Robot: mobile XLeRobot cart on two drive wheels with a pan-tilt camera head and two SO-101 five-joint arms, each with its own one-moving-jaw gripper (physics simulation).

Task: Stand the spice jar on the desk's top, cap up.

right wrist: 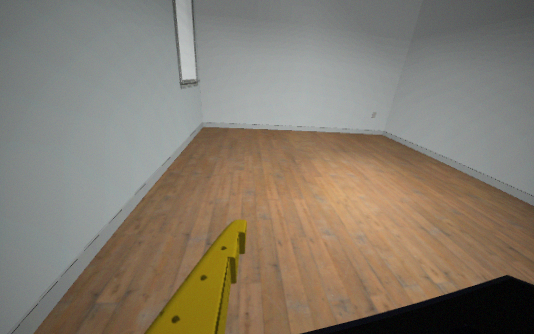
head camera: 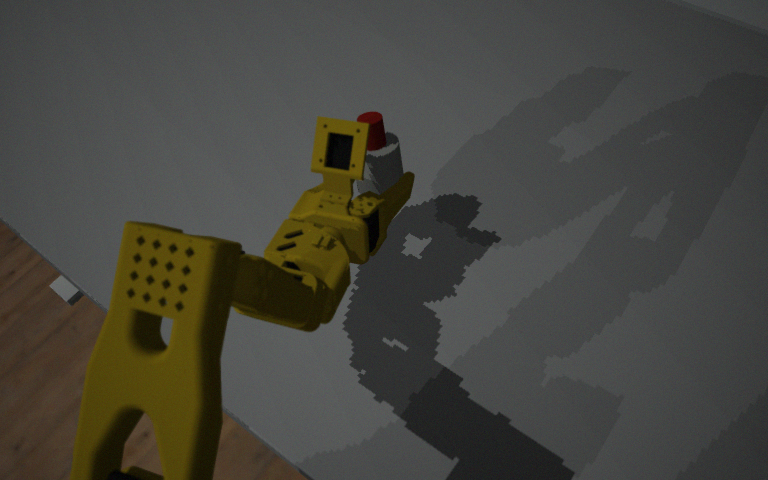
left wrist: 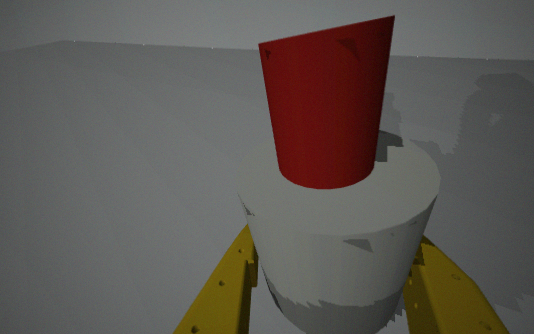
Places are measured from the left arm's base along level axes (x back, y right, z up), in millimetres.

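Pixels of known places: left hand, tool point: (left wrist: 263,232); right hand, tool point: (right wrist: 246,232).
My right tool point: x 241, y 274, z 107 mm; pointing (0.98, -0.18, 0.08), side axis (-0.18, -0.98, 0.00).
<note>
For each thing: its top centre in the pictures, then the offset to it from my right tool point. Level surfaces: height alone.
- spice jar, top centre: (left wrist: 364,15) (head camera: 372,121) dx -585, dy -353, dz -35 mm
- red cap, top centre: (left wrist: 336,13) (head camera: 370,117) dx -587, dy -356, dz -35 mm
- grey desk top, surface height: dz -162 mm
- wooden floor, surface height: dz -882 mm
The spice jar (head camera: 387,161) (left wrist: 340,275) has a pale grey-white body and a red cap (head camera: 372,131) (left wrist: 325,110). It is cap up, with a slight lean in the head view. My left gripper (head camera: 385,176) (left wrist: 336,240) is shut on the jar, its two jaws pressing the body's sides. The jar is over the grey desk top (head camera: 169,141) (left wrist: 125,175). Its base is hidden by the gripper in the head view, so I cannot tell whether it touches. My right gripper (right wrist: 239,237) is fully open, with one notched jaw showing, away from the jar.
The desk's near edge runs diagonally at the lower left of the head view, with wooden floor (head camera: 33,350) (right wrist: 325,200) beyond. A small whitish block (head camera: 64,288) shows past that edge. Arm shadows cross the desk. A dark surface (right wrist: 450,312) fills the right wrist view's lower right corner.
</note>
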